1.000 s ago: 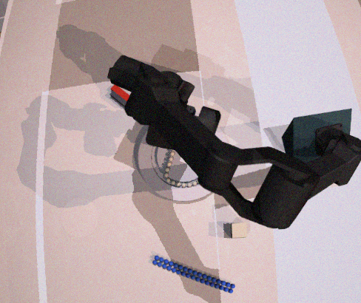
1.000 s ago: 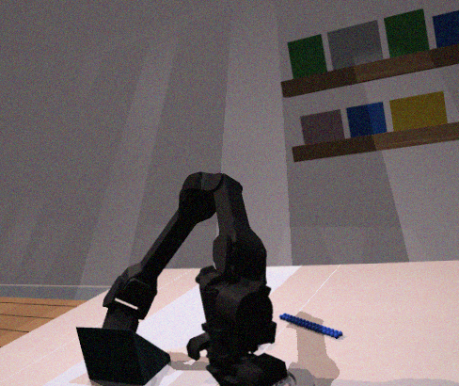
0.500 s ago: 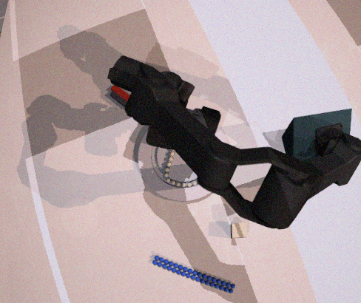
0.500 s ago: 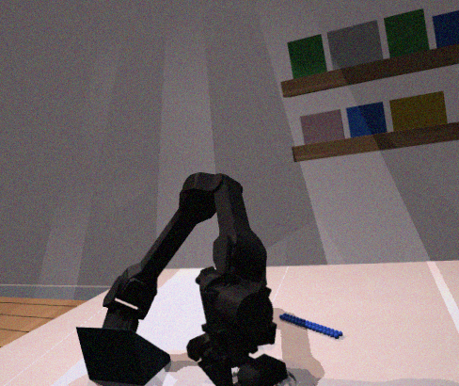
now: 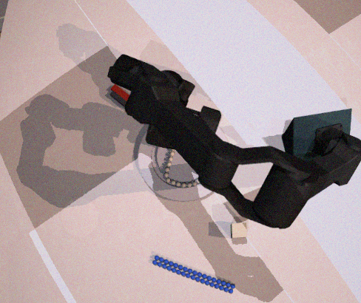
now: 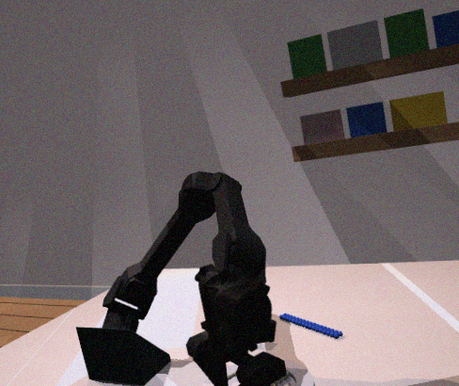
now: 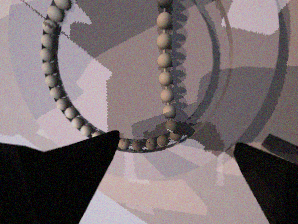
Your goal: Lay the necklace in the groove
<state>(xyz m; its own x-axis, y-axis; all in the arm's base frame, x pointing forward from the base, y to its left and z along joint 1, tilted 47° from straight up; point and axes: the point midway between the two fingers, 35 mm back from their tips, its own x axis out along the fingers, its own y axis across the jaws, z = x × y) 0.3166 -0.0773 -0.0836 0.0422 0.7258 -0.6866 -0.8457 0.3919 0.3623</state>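
Right now the round bead board is 6 cm to the left of my gripper tip and 1 cm below it. From my gripper tip the other things lie so: small beige cube (25 cm to the left, 8 cm behind); grey block (10 cm to the right, 10 cm ahead, 1 cm below).
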